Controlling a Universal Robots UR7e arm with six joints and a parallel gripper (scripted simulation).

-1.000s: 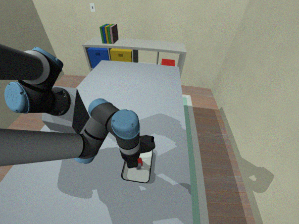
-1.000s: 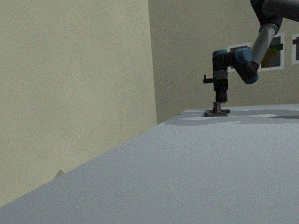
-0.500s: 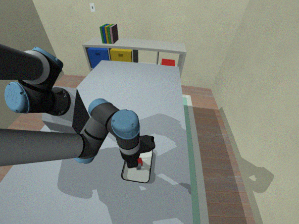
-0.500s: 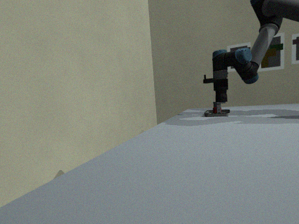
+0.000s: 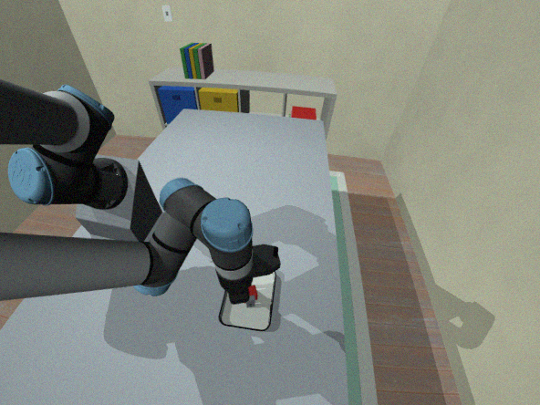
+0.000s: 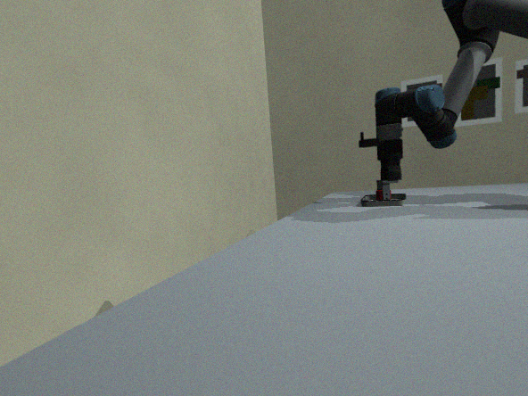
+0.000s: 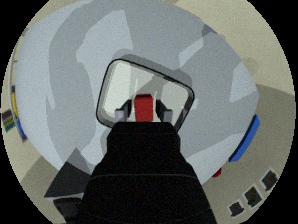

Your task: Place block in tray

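My gripper is now right at the red block. The rest, counted from my hand: white tray (1 cm below).
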